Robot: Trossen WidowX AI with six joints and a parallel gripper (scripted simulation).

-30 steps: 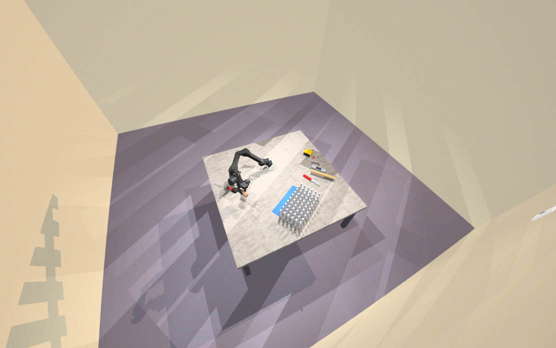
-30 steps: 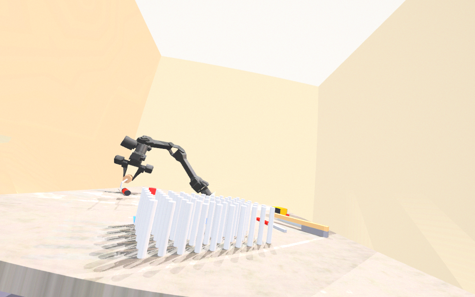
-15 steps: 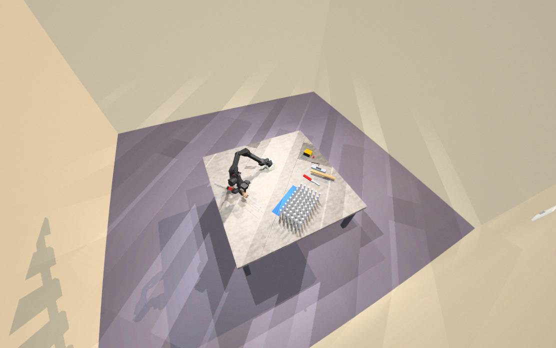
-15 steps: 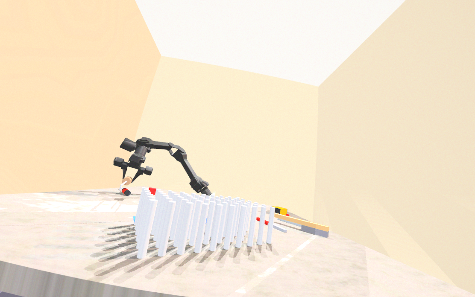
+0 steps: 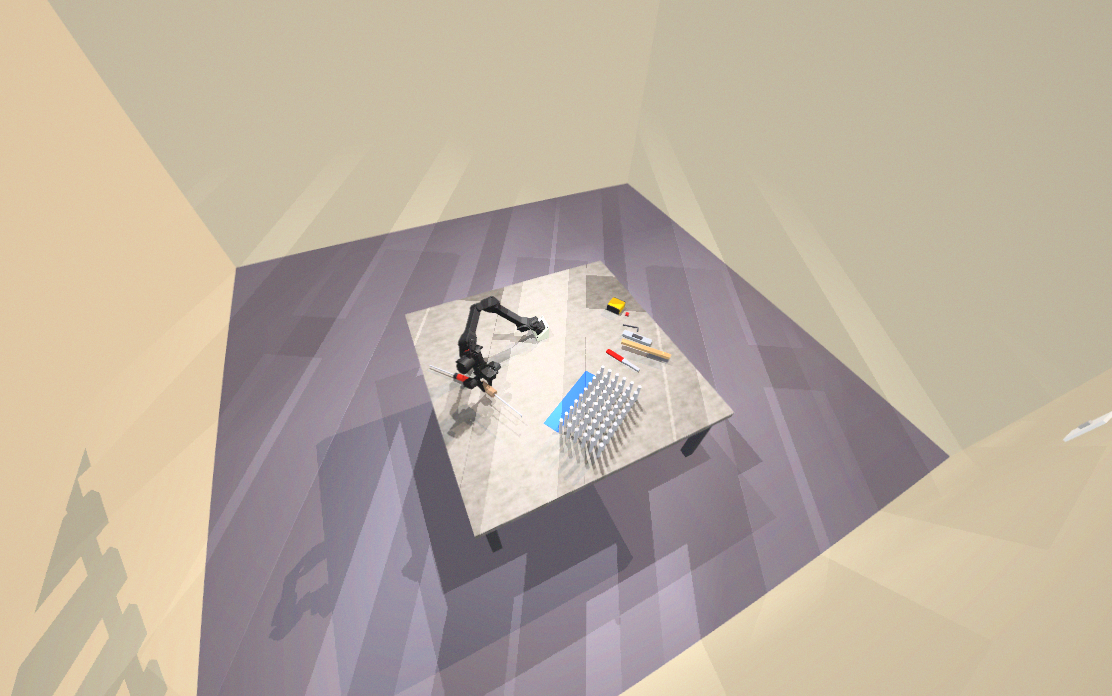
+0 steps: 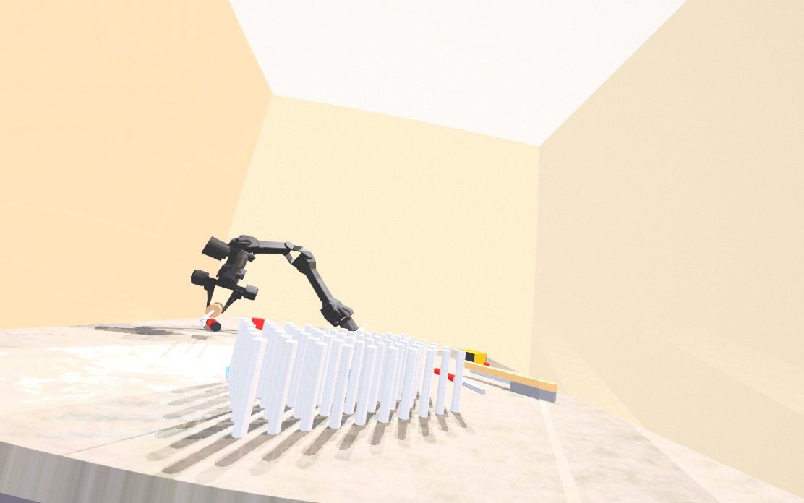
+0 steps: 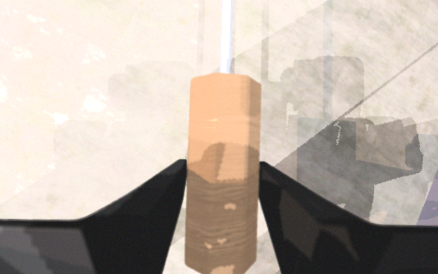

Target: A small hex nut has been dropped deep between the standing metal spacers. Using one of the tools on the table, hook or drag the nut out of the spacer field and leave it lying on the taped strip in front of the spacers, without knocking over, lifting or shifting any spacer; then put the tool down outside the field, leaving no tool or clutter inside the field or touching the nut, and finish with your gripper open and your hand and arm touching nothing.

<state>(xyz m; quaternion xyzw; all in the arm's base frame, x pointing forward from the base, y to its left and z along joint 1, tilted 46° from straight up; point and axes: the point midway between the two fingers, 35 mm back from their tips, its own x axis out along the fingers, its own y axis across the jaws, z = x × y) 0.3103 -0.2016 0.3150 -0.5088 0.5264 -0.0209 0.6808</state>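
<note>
Right now my gripper tip is 9 cm short of the tool with pale metal rod and 5 cm to the right of it. Round my gripper tip: red-handled tool (1 cm behind, 72 cm to the left, 7 cm below); blue taped strip (13 cm ahead, 38 cm to the left, 8 cm below); red block (33 cm behind, 3 cm to the right, 6 cm below).
</note>
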